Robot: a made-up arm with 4 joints.
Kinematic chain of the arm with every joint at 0, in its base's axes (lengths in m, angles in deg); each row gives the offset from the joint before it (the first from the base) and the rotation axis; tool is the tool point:
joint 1: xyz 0 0 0.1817 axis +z
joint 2: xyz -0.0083 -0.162 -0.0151 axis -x
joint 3: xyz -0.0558 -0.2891 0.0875 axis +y
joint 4: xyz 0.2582 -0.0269 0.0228 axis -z
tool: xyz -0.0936 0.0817 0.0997
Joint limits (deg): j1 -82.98..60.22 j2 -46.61..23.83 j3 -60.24..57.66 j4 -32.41..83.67
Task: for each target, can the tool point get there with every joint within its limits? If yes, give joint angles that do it. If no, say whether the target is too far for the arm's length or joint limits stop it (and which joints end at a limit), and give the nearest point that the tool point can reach.
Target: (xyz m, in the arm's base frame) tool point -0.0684 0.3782 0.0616
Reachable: no: joint limits stop it (at a limit: joint 1, joint 2, joint 3) | nearest point 0.2956 0.0754 -0.0685 | short by 0.491 m
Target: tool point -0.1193 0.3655 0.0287
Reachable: no: joint limits stop it (at a limit: joint 1, joint 2, joint 3) | nearest point 0.2960 0.0771 -0.0718 | short by 0.515 m
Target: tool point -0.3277 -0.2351 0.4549
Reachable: yes | joints -61.35 -7.99 -35.48 34.05
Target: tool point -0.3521 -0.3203 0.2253
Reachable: yes | joints -67.18 -36.47 -1.96 34.40
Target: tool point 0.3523 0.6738 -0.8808
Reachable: no: too far | nearest point 0.2963 0.0786 -0.0748 | short by 1.004 m
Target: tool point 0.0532 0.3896 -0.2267
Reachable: no: joint limits stop it (at a limit: joint 1, joint 2, joint 3, joint 4) | nearest point 0.2963 0.0786 -0.0748 | short by 0.423 m
